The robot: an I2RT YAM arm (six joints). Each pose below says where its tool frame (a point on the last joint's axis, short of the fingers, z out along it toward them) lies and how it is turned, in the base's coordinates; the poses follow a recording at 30 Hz.
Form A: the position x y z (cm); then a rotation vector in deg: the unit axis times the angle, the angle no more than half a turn.
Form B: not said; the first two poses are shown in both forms.
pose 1, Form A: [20.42 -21.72 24.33 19.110 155.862 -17.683]
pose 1, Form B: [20.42 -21.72 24.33 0.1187 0.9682 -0.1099 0.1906]
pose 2, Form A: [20.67 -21.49 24.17 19.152 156.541 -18.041]
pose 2, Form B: [20.67 -21.49 24.17 0.1186 0.9692 -0.1117 0.1845]
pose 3, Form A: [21.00 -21.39 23.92 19.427 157.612 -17.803]
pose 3, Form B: [21.00 -21.39 23.92 0.1197 0.9710 -0.1097 0.1754]
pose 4, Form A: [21.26 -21.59 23.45 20.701 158.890 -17.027]
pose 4, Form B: [21.26 -21.59 23.45 0.1267 0.9727 -0.1042 0.1639]
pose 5, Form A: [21.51 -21.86 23.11 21.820 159.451 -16.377]
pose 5, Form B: [21.51 -21.86 23.11 0.1332 0.9732 -0.1000 0.1584]
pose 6, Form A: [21.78 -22.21 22.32 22.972 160.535 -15.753]
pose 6, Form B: [21.78 -22.21 22.32 0.1394 0.9744 -0.0956 0.1484]
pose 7, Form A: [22.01 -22.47 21.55 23.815 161.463 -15.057]
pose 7, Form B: [22.01 -22.47 21.55 0.1439 0.9754 -0.0910 0.1400]
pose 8, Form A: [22.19 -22.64 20.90 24.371 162.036 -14.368]
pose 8, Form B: [22.19 -22.64 20.90 0.1468 0.9761 -0.0866 0.1350]
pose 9, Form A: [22.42 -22.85 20.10 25.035 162.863 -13.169]
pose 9, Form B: [22.42 -22.85 20.10 0.1502 0.9772 -0.0790 0.1279]
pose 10, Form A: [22.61 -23.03 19.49 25.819 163.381 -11.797]
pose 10, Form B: [22.61 -23.03 19.49 0.1545 0.9777 -0.0706 0.1234]
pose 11, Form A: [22.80 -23.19 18.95 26.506 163.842 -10.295]
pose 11, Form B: [22.80 -23.19 18.95 0.1583 0.9782 -0.0615 0.1193]
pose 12, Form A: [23.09 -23.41 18.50 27.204 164.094 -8.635]
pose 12, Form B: [23.09 -23.41 18.50 0.1622 0.9784 -0.0515 0.1170]
